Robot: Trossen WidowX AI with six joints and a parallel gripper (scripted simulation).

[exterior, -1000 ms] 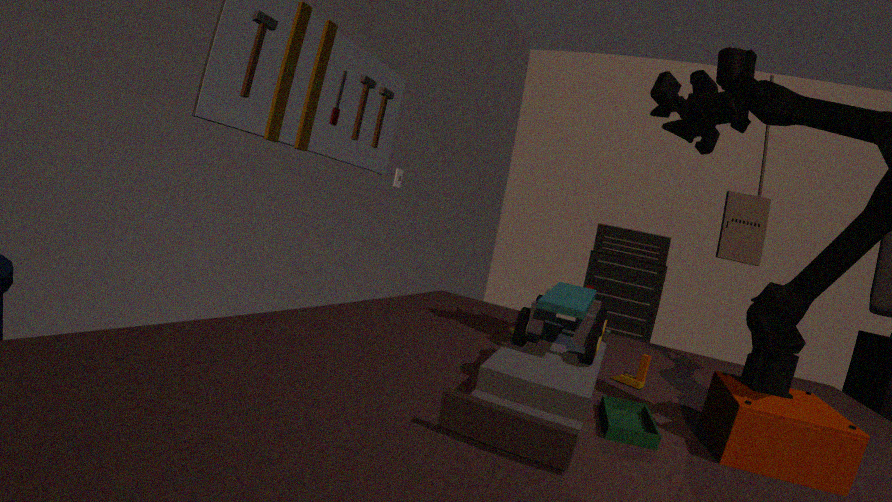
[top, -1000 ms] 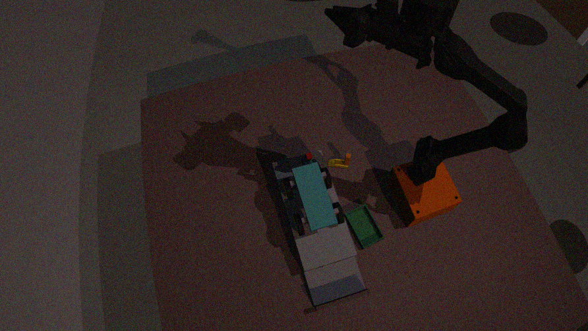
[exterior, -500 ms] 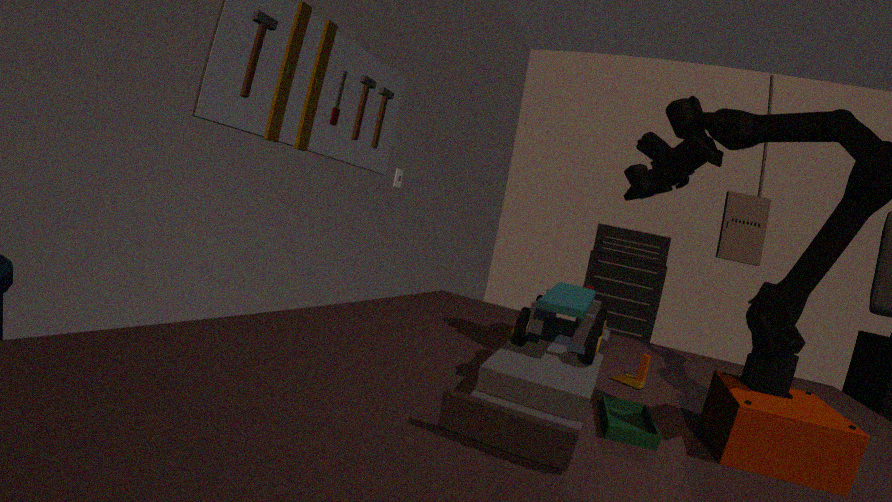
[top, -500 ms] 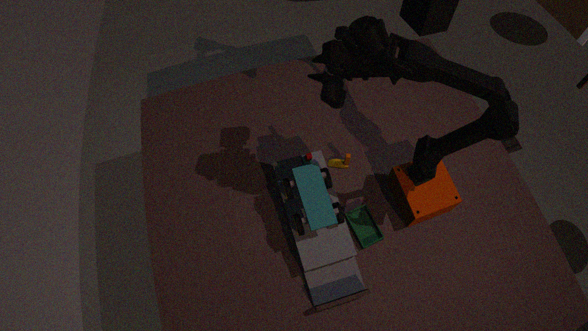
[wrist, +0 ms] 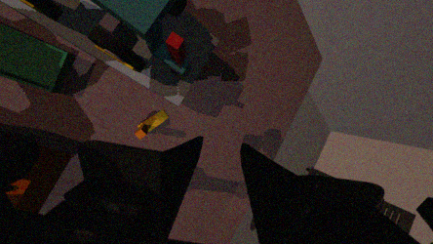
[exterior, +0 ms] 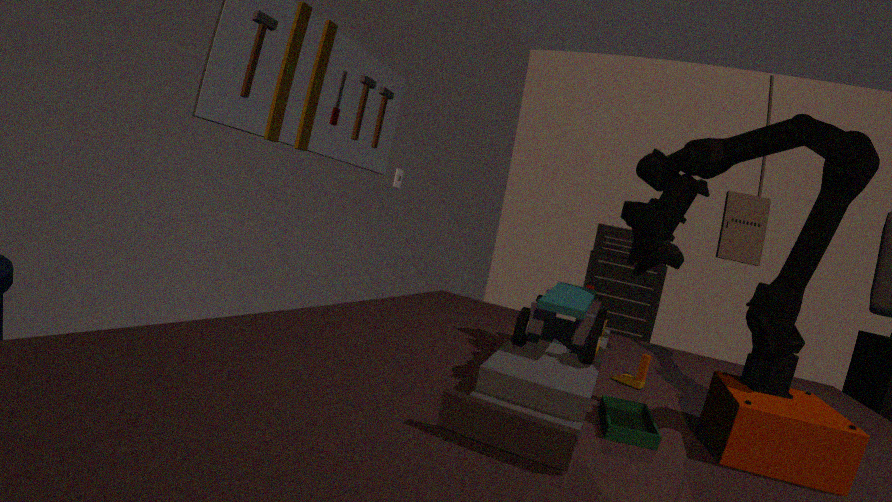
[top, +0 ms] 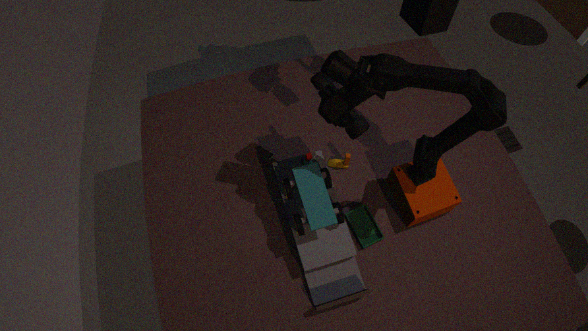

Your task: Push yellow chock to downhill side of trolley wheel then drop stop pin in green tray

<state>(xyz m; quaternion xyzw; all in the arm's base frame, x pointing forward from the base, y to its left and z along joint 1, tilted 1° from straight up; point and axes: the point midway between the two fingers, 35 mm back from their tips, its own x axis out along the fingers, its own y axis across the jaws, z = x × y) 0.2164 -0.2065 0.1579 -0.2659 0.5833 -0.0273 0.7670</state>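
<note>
Now: the yellow chock 4 cm behind my gripper tip, 6 cm to the left of it and 19 cm below it. Also, from my gripper tip: red-headed stop pin (8 cm ahead, 7 cm to the left, 8 cm below); grey ramp (11 cm ahead, 18 cm to the left, 17 cm below); trolley (11 cm ahead, 18 cm to the left, 10 cm below).
</note>
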